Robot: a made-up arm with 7 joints. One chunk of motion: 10 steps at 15 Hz.
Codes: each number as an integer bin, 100 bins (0 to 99) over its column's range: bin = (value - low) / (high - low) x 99, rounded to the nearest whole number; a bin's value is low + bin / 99 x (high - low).
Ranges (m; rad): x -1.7..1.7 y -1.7..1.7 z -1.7..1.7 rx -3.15..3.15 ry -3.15..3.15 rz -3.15..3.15
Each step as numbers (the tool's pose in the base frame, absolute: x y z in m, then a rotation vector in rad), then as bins.
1 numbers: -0.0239 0.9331 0.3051 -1.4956 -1.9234 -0.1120
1 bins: 49 77 58 26 19 48
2 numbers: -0.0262 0.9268 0.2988 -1.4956 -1.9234 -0.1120
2 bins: 49 76 58 26 19 48
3 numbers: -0.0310 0.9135 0.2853 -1.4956 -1.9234 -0.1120
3 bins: 49 76 58 26 19 48
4 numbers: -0.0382 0.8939 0.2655 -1.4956 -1.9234 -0.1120
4 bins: 48 76 57 26 19 48
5 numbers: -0.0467 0.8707 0.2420 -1.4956 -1.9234 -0.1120
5 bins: 48 75 57 26 19 48
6 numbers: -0.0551 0.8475 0.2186 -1.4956 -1.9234 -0.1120
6 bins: 48 74 56 26 19 48
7 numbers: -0.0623 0.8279 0.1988 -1.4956 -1.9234 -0.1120
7 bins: 48 74 55 26 19 48
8 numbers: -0.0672 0.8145 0.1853 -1.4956 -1.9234 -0.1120
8 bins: 48 73 55 26 19 48
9 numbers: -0.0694 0.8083 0.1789 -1.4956 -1.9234 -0.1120
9 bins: 47 73 55 26 19 48
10 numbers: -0.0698 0.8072 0.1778 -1.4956 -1.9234 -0.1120
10 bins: 47 73 55 26 19 48
